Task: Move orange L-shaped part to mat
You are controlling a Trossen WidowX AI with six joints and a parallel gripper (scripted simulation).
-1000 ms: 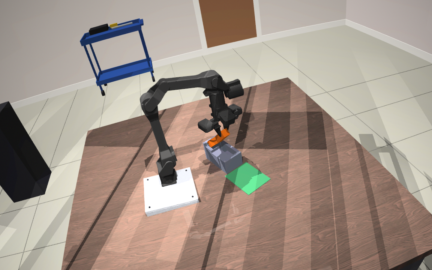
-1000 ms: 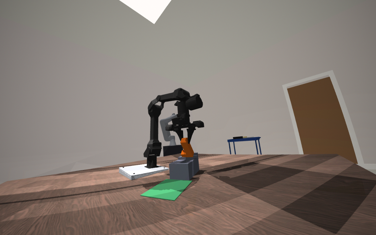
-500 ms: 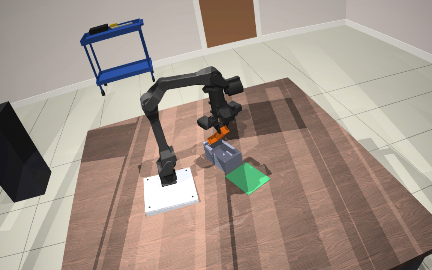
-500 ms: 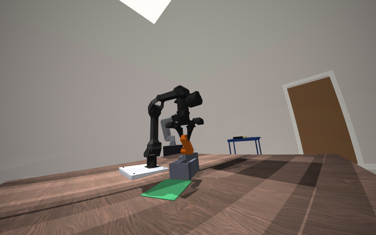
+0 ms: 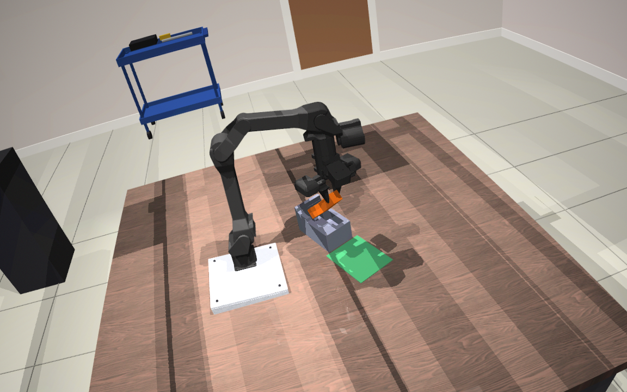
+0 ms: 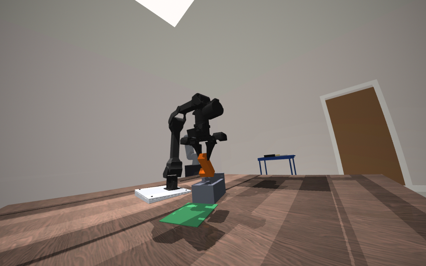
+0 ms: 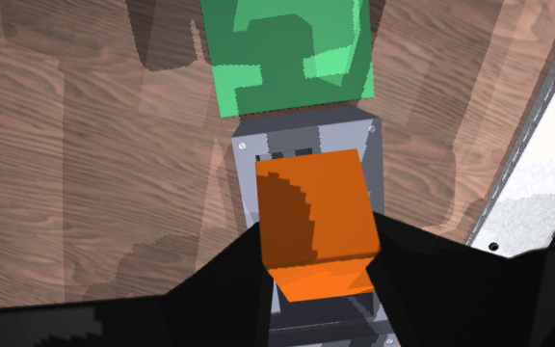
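My gripper tip is 17 cm above the green mat, 9 cm to the left of it and 3 cm short of it. From my gripper tip the other things lie so: orange L-shaped part: 3 cm below, 3 cm behind, 2 cm to the left.
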